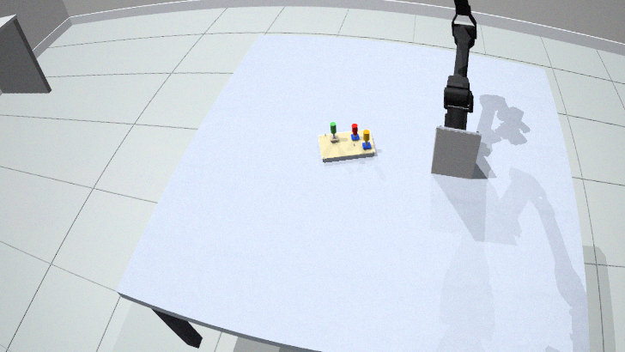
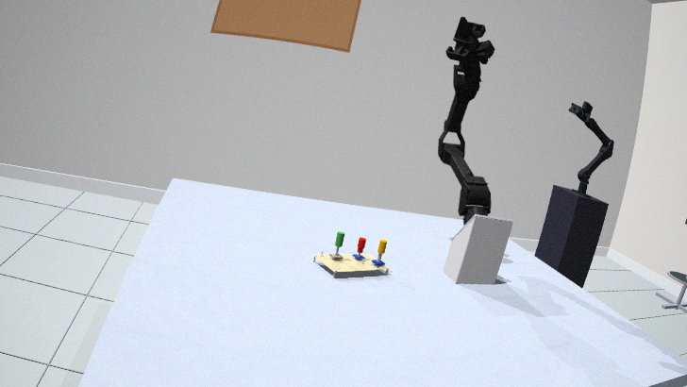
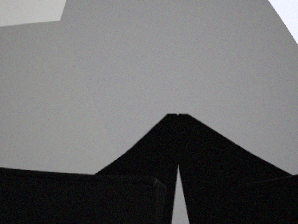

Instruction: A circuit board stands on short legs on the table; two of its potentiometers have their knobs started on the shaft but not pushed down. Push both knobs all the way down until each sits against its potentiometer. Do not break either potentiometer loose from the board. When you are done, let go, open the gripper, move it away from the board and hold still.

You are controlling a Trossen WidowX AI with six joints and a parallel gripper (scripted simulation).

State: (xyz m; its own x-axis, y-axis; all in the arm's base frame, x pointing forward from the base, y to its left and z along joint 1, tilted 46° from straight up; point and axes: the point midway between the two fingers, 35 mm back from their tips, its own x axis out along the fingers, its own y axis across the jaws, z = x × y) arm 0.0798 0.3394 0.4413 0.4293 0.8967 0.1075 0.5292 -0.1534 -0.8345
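My gripper tip is 64 cm above the red knob, 17 cm short of it and 6 cm to the right of it. The rest, counted from my gripper tip: green knob (63 cm below, 23 cm ahead, 9 cm to the left).
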